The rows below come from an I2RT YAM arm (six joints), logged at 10 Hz.
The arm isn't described. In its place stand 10 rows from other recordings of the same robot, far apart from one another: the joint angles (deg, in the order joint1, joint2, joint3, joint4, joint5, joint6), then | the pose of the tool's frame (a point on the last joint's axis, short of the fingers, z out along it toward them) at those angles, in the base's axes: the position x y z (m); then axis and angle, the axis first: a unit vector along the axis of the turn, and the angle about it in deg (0 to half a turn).
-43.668, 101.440, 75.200, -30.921, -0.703, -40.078 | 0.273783, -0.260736, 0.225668, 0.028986, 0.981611, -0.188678, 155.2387
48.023, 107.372, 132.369, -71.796, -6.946, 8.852 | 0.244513, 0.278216, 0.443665, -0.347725, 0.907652, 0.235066, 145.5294
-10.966, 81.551, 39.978, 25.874, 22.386, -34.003 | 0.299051, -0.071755, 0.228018, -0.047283, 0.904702, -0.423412, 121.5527
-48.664, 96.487, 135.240, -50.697, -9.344, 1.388 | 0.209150, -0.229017, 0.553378, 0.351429, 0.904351, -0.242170, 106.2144
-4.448, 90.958, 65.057, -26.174, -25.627, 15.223 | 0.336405, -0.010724, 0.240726, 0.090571, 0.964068, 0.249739, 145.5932
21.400, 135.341, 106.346, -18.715, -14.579, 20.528 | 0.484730, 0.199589, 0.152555, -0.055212, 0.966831, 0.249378, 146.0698
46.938, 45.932, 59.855, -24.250, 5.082, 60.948 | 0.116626, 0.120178, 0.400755, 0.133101, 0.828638, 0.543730, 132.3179
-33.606, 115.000, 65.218, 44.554, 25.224, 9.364 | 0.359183, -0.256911, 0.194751, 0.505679, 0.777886, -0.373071, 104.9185
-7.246, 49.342, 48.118, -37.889, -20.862, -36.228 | 0.177627, -0.009804, 0.300859, -0.333745, 0.942649, -0.005175, 126.1241
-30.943, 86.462, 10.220, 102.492, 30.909, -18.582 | 0.174153, -0.125727, 0.199535, 0.383667, 0.660520, -0.645378, 93.6392
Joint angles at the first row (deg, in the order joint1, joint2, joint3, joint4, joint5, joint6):
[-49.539 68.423 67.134 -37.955 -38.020 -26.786]
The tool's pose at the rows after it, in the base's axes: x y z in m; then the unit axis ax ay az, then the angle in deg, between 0 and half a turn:
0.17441, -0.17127, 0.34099, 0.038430, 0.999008, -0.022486, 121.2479
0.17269, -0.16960, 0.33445, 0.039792, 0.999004, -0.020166, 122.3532
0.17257, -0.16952, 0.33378, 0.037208, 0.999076, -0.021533, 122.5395
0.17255, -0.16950, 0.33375, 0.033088, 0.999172, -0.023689, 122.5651
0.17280, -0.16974, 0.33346, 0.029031, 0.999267, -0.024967, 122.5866
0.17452, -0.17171, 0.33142, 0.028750, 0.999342, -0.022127, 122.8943
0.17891, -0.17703, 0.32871, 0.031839, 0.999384, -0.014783, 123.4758
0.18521, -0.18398, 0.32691, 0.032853, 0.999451, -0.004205, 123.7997
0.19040, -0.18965, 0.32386, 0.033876, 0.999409, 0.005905, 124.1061
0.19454, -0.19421, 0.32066, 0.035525, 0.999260, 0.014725, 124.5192
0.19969, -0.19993, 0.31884, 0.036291, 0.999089, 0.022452, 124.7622
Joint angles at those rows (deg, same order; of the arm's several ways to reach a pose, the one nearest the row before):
[-49.537 67.418 65.165 -38.346 -37.254 -27.506]
[-49.540 67.003 63.835 -38.721 -36.819 -28.076]
[-49.538 67.003 63.745 -38.828 -36.730 -28.490]
[-49.539 67.002 63.745 -38.850 -36.731 -28.972]
[-49.539 67.090 63.745 -38.828 -36.796 -29.430]
[-49.539 67.745 63.811 -38.743 -36.862 -29.627]
[-49.582 69.471 64.532 -38.720 -37.014 -29.627]
[-49.582 71.789 65.865 -38.675 -37.605 -29.605]
[-49.583 73.691 66.696 -38.501 -38.174 -29.584]
[-49.582 75.263 67.329 -38.479 -38.567 -29.583]
[-49.582 77.143 68.488 -38.457 -39.004 -29.583]

